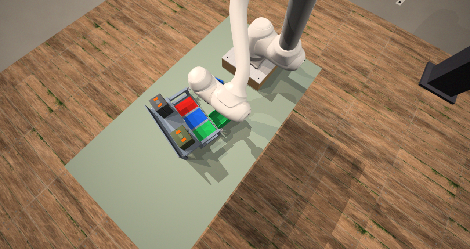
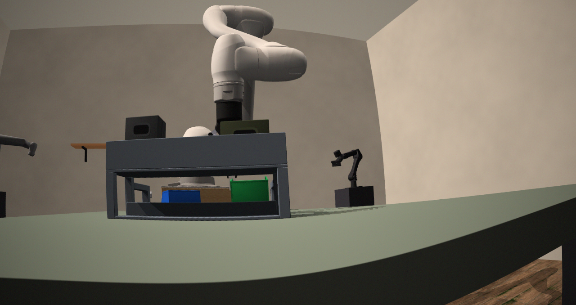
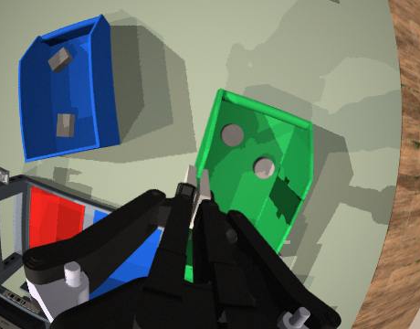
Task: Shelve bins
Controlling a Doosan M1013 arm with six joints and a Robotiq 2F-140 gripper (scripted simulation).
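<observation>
Right now my hand is 5 cm to the right of the green bin and 4 cm above it. The rest, counted from my hand: black box (25 cm to the right, 21 cm ahead, 6 cm above); olive box (27 cm ahead, 4 cm above, 2 cm to the right); blue bin (16 cm to the right, 11 cm behind, 7 cm below).
</observation>
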